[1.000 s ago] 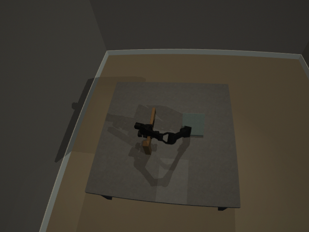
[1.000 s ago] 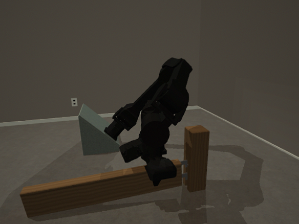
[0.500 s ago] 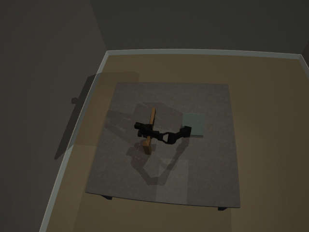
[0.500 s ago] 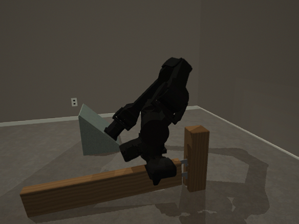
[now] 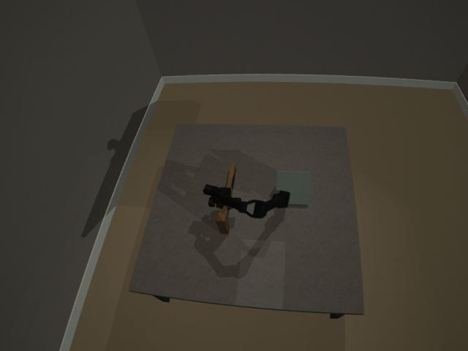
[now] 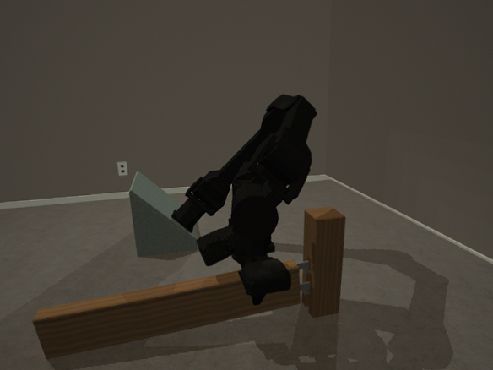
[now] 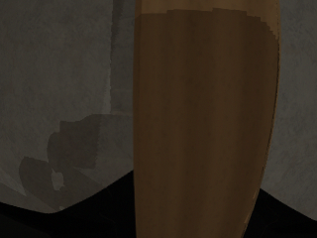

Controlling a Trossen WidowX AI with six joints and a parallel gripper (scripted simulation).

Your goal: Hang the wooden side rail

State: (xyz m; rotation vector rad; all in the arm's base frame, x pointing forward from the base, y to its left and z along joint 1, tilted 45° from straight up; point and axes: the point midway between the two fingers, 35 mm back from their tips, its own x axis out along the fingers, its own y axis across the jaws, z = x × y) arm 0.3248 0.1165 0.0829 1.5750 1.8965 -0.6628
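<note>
My gripper tip is now 120 mm to the right of the headboard post, 40 mm below it and 20 mm past it.
</note>
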